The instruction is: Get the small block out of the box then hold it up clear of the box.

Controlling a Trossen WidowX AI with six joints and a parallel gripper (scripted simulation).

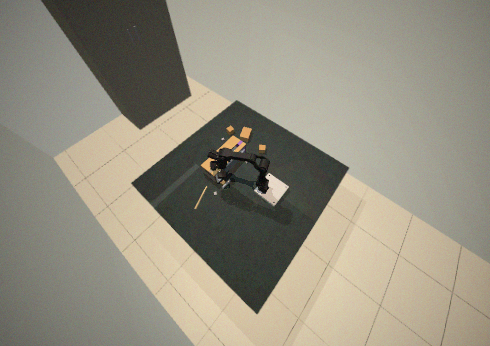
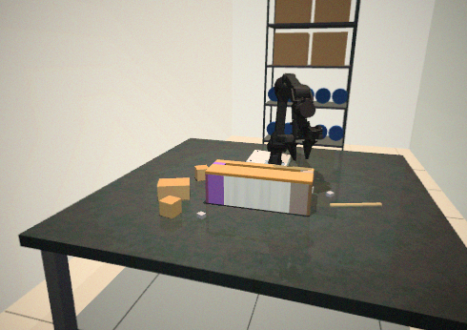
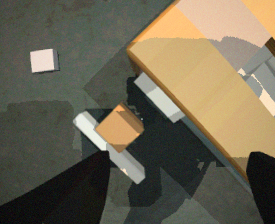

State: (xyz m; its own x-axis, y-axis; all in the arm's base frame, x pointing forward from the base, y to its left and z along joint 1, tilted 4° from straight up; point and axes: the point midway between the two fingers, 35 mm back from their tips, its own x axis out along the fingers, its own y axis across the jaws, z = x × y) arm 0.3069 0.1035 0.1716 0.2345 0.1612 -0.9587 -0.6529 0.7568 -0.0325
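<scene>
My gripper tip is now 30 mm past the small tan block, 20 mm to the right of it and 140 mm above it. Round my gripper tip: thin wooden stick: 40 mm ahead, 210 mm to the left, 150 mm below; then box: 40 mm ahead, 140 mm to the right, 90 mm below.
</scene>
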